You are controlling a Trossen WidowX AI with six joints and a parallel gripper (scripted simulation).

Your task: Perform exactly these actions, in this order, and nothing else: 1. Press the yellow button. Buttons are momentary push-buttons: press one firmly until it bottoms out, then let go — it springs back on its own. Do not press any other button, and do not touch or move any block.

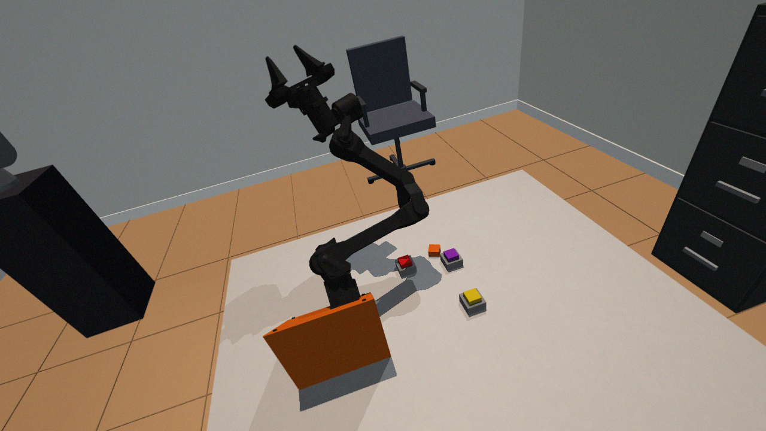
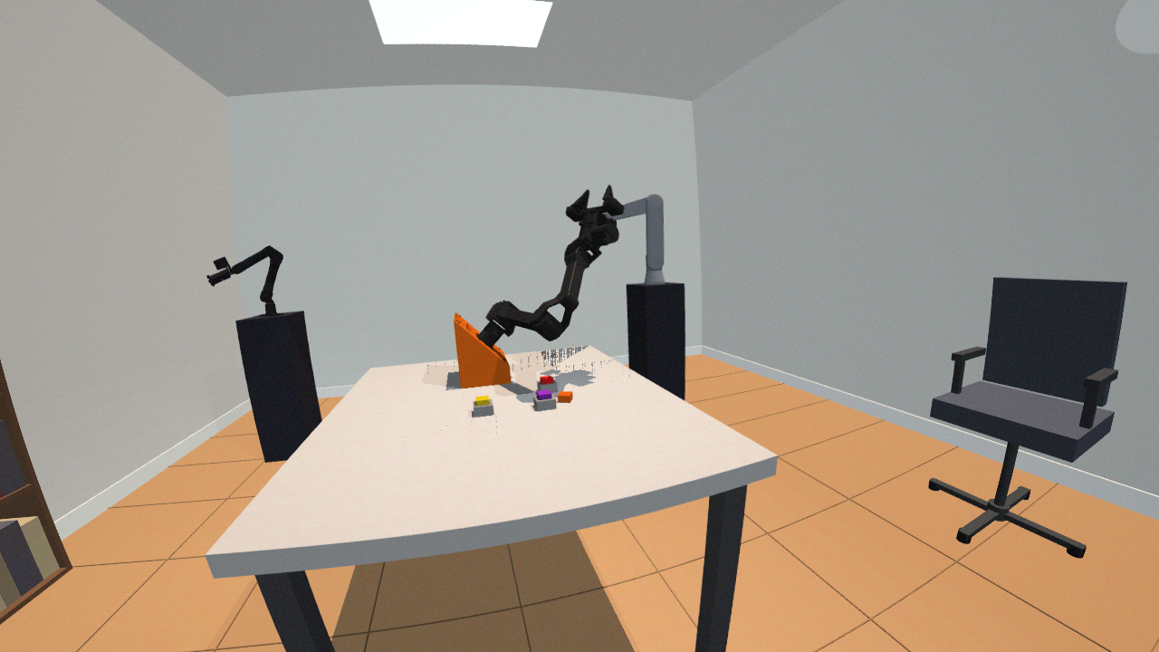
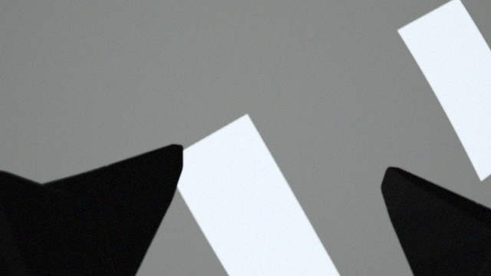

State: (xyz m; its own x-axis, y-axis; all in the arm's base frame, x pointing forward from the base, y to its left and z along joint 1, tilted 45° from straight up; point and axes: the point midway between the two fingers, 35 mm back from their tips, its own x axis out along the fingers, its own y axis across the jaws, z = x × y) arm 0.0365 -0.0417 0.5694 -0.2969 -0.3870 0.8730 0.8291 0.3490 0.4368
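My gripper tip is 250 mm short of the yellow button, 430 mm to the left of it and 550 mm above it. The rest, counted from my gripper tip: red button: 140 mm ahead, 240 mm to the right, 550 mm below; then small orange block: 240 mm ahead, 210 mm to the right, 570 mm below; then purple button: 270 mm ahead, 280 mm to the right, 550 mm below.
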